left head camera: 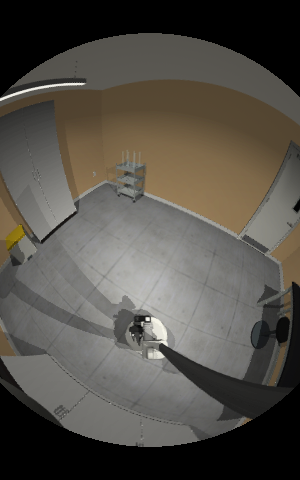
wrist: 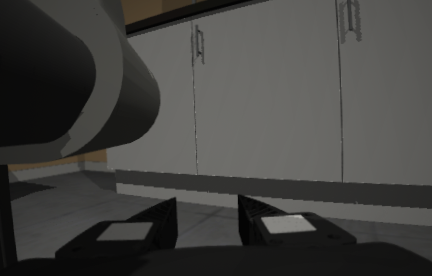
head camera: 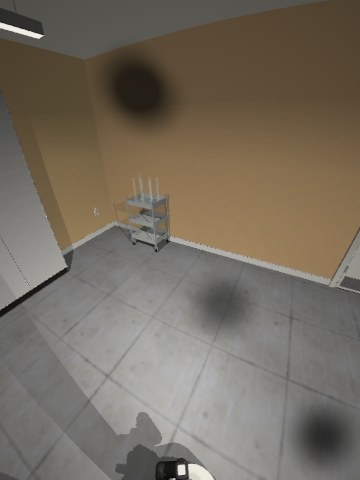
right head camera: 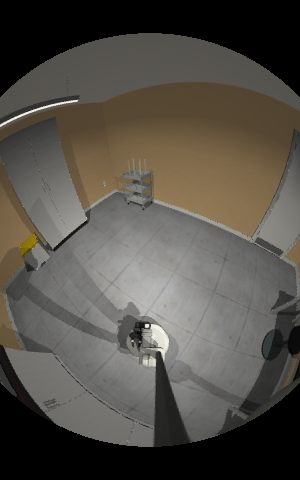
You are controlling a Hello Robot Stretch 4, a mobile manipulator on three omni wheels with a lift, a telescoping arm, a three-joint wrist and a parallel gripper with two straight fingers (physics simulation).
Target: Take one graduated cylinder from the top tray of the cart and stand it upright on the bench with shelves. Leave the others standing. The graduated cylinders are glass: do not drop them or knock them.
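Frame: origin at the robot's base, x back, y left, z down, level; centimetres.
Seen in the pictures: gripper, fingertip midpoint: [left head camera: 136,341] [wrist: 207,214] [right head camera: 135,347].
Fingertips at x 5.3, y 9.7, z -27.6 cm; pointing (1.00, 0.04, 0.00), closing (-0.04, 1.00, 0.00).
A point is followed by its place in that frame.
Several clear graduated cylinders [head camera: 150,187] {y 21.3, x -240.8, z -88.6 cm} [left head camera: 134,159] {y 20.5, x -241.0, z -84.5 cm} [right head camera: 133,166] {y 33.2, x -248.3, z -85.0 cm} stand upright on the top tray of the grey three-tier cart [head camera: 140,204] {y 36.0, x -239.3, z -67.3 cm} [left head camera: 129,179] {y 30.4, x -254.5, z -36.9 cm} [right head camera: 136,186] {y 33.3, x -259.4, z -37.0 cm}, far off in the room's corner. My gripper [wrist: 207,214] {y 9.7, x 5.3, z -27.6 cm} is open and empty in the wrist view, low over the floor and facing white base cabinets, far from the cart. In the head views the gripper is folded close over my base, too small to judge its fingers. Part of a table-like frame [left head camera: 276,298] shows at the right edge of the left head view; I cannot tell whether it is the bench with shelves.
A tall grey cabinet [head camera: 25,215] {y 141.0, x -177.1, z -85.5 cm} [left head camera: 37,170] {y 151.5, x -156.2, z -112.2 cm} [right head camera: 45,185] {y 155.1, x -155.3, z -109.8 cm} stands left of the cart. A yellow-topped bin [left head camera: 15,237] {y 203.3, x -94.8, z -42.2 cm} [right head camera: 29,244] {y 203.0, x -96.2, z -42.2 cm} is beside it. White base cabinets [wrist: 265,100] {y 37.0, x 88.8, z -43.2 cm} are near my gripper. A round stool seat [left head camera: 260,334] [right head camera: 272,344] is at the right. A door [left head camera: 277,200] {y -204.1, x -129.5, z -108.7 cm} is beyond.
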